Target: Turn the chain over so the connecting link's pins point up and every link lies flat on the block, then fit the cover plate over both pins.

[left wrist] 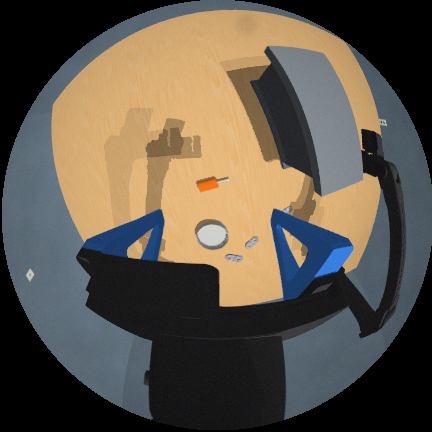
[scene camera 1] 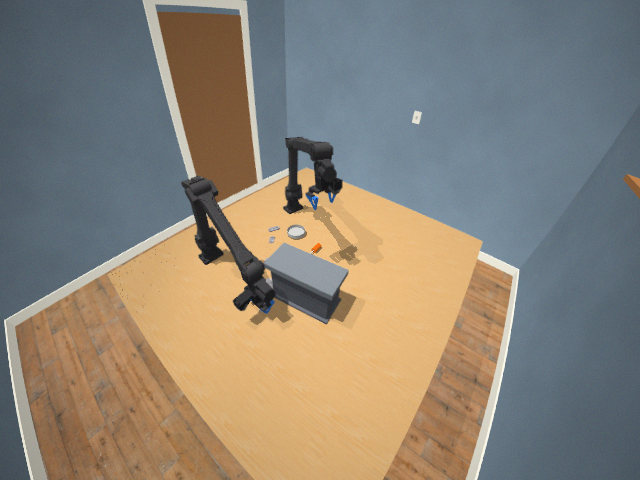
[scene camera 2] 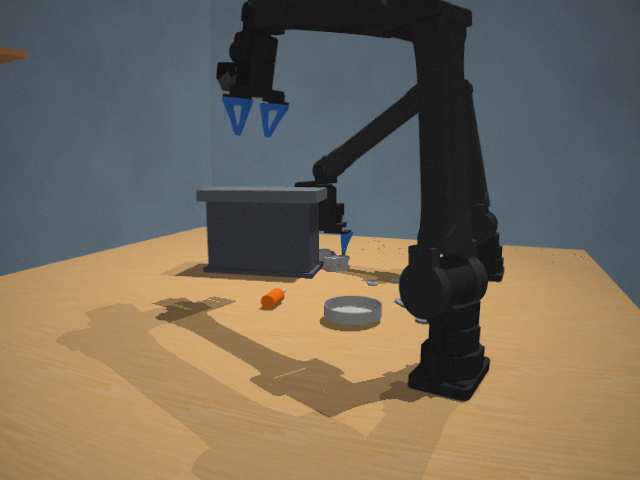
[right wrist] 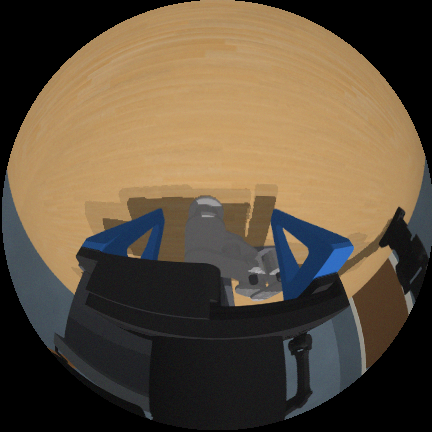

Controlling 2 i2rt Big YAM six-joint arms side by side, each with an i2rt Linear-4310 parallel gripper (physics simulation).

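Places are measured from the left arm's base along level axes (x ahead, y left, z up), in millimetres.
Where they show: left gripper, between the fingertips: (left wrist: 216, 214) (scene camera 1: 323, 206) (scene camera 2: 252, 136); right gripper, between the fingertips: (scene camera 1: 260, 306) (right wrist: 217, 214); left arm's base, origin of its link: (scene camera 1: 293, 208) (scene camera 2: 450, 377); right arm's base, origin of its link: (scene camera 1: 211, 255) (right wrist: 391, 225).
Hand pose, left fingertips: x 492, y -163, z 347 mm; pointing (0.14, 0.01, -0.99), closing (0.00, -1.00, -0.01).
Things, the pixels of their centre, and the offset from my left fingertips.
- grey block, middle of its body: (right wrist: 139, 341) (left wrist: 306, 115) (scene camera 2: 263, 229) (scene camera 1: 305, 283) 215 mm right, 152 mm ahead, 237 mm down
- third small piece, middle of its body: (scene camera 2: 372, 282) (left wrist: 286, 210) 239 mm right, 164 mm back, 345 mm down
- round grey dish, middle of its body: (scene camera 2: 352, 311) (left wrist: 212, 234) (scene camera 1: 296, 232) 21 mm left, 255 mm back, 331 mm down
- orange-handled tool, middle of its body: (scene camera 2: 276, 295) (left wrist: 214, 182) (scene camera 1: 314, 249) 13 mm left, 68 mm back, 332 mm down
The grey chain (scene camera 2: 336, 262) (right wrist: 204, 245) is on the table against the foot of the grey block (scene camera 1: 310, 268) (scene camera 2: 263, 235) (left wrist: 332, 120). Its pin direction cannot be told. My right gripper (right wrist: 217, 214) is open low over it, with chain links between the spread fingers; one finger is hidden in scene camera 2. My left gripper (scene camera 1: 323, 204) (scene camera 2: 252, 135) (left wrist: 216, 214) is open and empty, high above the table. Two small grey plates, one (scene camera 1: 271, 239) (left wrist: 251, 242) and another (scene camera 1: 273, 228) (left wrist: 234, 258), lie flat; which is the cover plate is unclear. A third small piece (scene camera 2: 372, 282) (left wrist: 288, 209) lies nearer the block.
A round grey dish (scene camera 1: 296, 231) (scene camera 2: 352, 311) (left wrist: 212, 235) stands beside the plates. An orange-handled tool (scene camera 1: 316, 248) (scene camera 2: 272, 298) (left wrist: 207, 185) lies between the dish and the block. The block rises well above the table, close beside my right gripper and arm.
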